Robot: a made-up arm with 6 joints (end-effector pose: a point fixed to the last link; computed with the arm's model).
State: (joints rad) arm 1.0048 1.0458 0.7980 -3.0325 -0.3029 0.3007
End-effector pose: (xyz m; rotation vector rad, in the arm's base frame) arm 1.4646 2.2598 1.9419 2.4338 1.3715 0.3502
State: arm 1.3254 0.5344 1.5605 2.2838 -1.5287 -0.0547
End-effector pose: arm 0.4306 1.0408 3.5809 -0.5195 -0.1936 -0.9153
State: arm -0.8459 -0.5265 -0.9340 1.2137 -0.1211 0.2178
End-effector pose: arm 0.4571 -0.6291 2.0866 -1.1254 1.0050 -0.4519
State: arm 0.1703 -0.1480 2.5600 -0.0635 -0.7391 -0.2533
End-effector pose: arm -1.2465 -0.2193 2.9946 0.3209 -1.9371 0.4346
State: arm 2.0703 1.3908 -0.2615 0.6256 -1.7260 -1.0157
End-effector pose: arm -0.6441 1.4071 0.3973 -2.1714 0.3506 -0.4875
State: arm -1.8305 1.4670 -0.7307 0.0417 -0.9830 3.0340
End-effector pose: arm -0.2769 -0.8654 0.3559 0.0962 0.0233 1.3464
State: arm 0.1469 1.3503 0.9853 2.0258 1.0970 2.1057
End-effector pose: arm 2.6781 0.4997 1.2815 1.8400 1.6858 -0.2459
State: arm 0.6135 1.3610 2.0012 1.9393 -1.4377 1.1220
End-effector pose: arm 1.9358 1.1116 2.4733 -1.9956 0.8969 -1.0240
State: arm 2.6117 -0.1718 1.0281 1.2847 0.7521 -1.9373
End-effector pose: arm -0.1648 -0.0191 3.8739 -1.2947 0.2422 -2.2545
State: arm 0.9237 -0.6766 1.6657 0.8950 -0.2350 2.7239
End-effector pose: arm -1.0168 -1.4556 3.0723 -1.3461 0.0338 -1.9999
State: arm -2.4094 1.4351 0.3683 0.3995 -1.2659 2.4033
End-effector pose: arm -1.6950 -1.3898 0.4588 0.3622 1.1429 0.7403
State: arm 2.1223 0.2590 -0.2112 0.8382 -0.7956 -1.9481
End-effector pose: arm -0.7984 1.5160 2.1311 -0.0653 0.9838 0.8949
